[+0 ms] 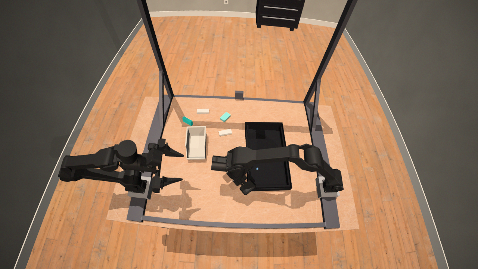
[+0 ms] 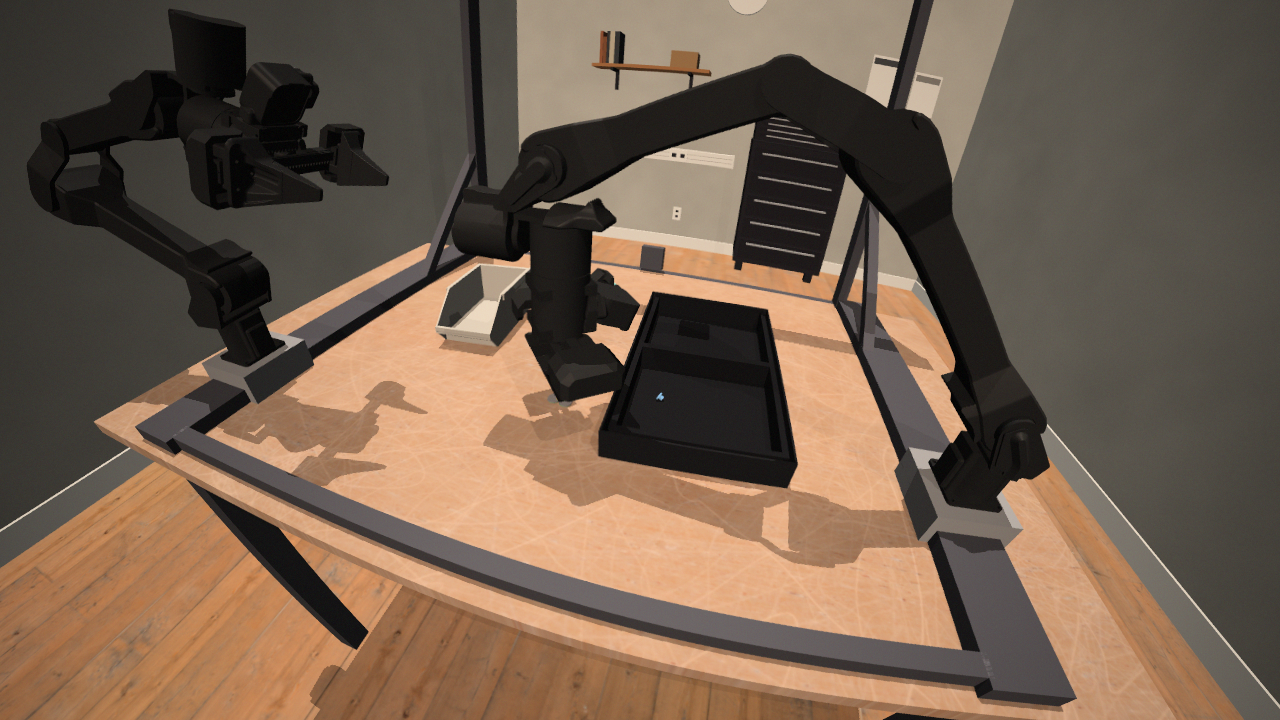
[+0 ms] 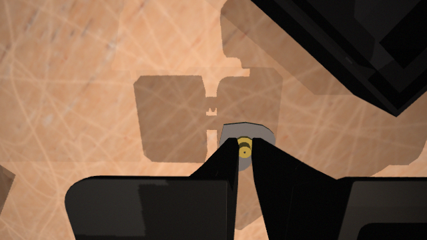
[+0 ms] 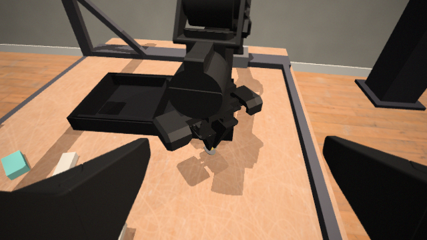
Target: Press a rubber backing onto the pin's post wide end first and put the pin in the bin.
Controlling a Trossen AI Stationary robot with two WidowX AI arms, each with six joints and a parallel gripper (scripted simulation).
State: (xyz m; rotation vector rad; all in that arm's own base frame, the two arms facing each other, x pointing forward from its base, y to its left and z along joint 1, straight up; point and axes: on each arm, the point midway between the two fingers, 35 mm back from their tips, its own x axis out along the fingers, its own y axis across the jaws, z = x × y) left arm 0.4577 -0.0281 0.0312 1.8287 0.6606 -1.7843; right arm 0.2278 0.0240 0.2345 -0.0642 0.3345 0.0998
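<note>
My right gripper is now 30 mm past the heart-shaped pin, 230 mm to the right of it and 240 mm above it. Round my right hand: blue backing 100 mm behind, 340 mm to the left, 270 mm below; grey bin 220 mm behind, 30 mm to the left, 240 mm below; yellow backing 30 mm behind, 230 mm to the left, 240 mm below.
Now: left hand 7 cm past the blue backing, 11 cm to the right of it and 6 cm above it. Round my left hand: black tray (14 cm behind, 16 cm to the left, 5 cm below); yellow backing (3 cm below); heart-shaped pin (3 cm below).
</note>
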